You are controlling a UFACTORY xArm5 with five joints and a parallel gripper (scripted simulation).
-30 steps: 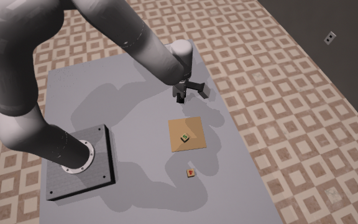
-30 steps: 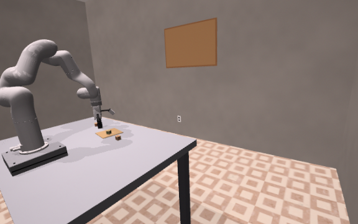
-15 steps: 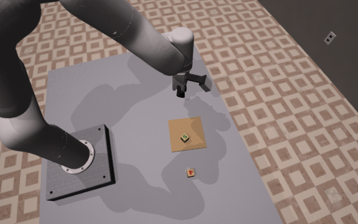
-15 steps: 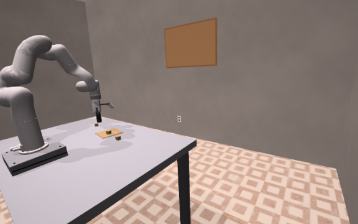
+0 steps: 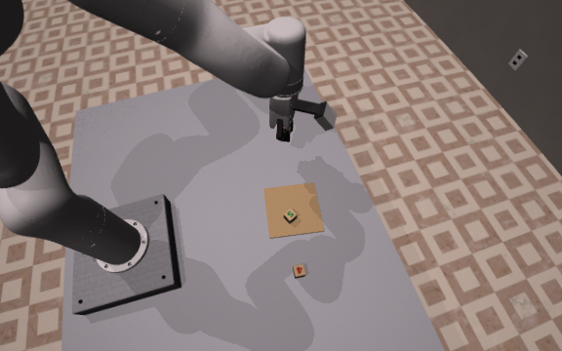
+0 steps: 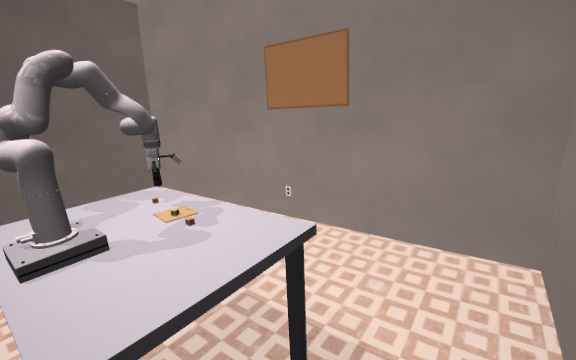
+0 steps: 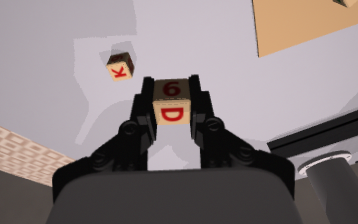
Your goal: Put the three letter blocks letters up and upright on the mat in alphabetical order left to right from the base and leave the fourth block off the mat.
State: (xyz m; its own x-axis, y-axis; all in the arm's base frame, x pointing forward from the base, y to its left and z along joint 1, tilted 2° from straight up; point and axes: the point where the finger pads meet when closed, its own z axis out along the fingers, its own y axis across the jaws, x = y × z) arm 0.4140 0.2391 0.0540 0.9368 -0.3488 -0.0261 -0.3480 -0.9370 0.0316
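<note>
My hand is 170 mm to the left of the tan mat and 120 mm above it. Round my hand: wooden letter block 10 mm below.
</note>
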